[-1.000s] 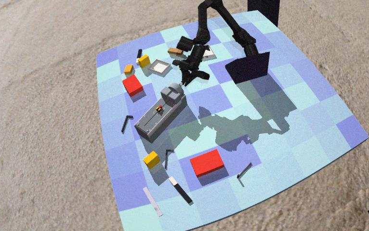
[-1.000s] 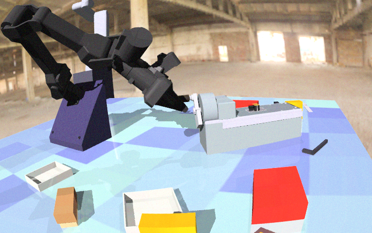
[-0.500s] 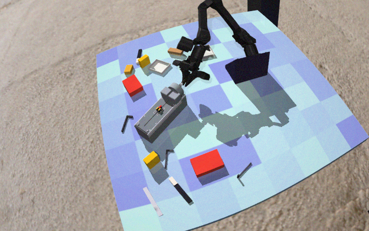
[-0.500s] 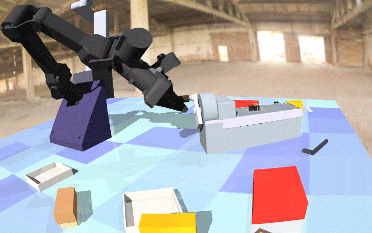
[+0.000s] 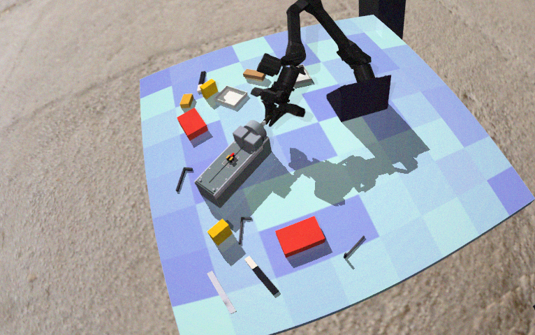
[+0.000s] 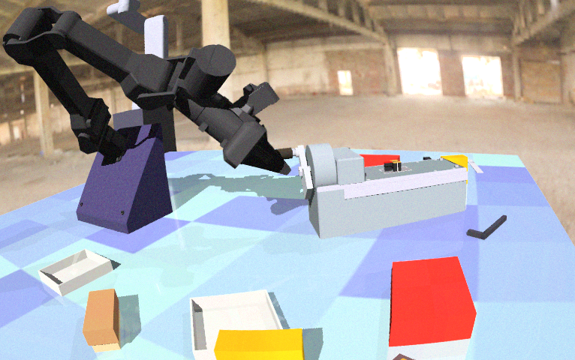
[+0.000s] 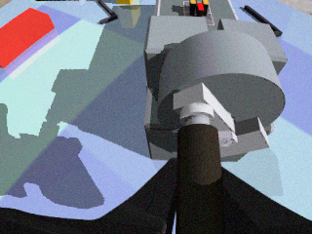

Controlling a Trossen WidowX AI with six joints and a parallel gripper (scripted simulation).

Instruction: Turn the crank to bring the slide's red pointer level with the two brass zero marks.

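Now: the red pointer 14 cm ahead of my gripper tip, 6 cm to the left of it and 1 cm below it. Also, from my gripper tip: dark crank handle 2 cm behind, 1 cm to the right, 3 cm above; then tan block 7 cm behind, 36 cm to the right, 7 cm below.
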